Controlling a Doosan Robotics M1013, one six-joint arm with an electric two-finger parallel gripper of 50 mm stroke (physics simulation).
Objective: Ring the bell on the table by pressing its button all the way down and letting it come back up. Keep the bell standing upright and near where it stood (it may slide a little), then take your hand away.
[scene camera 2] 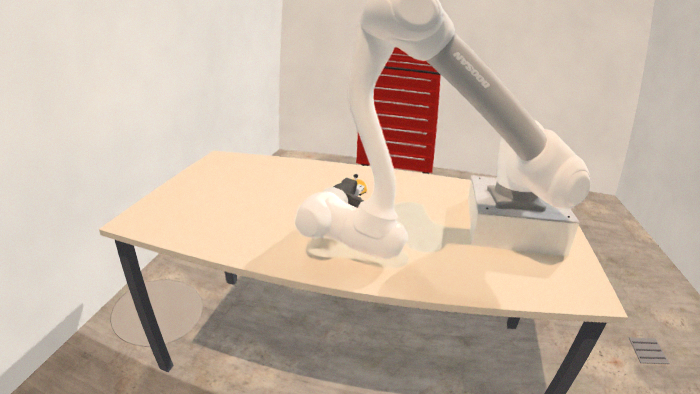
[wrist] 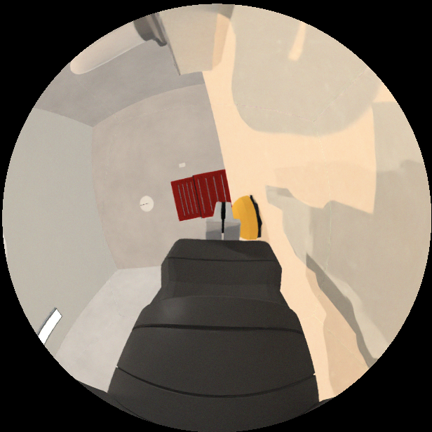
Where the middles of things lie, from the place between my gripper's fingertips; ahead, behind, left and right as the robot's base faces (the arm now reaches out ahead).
Right now the yellow bell (wrist: 244, 208) is 3 cm ahead of my hand, 10 cm to the right of it and 3 cm below it.
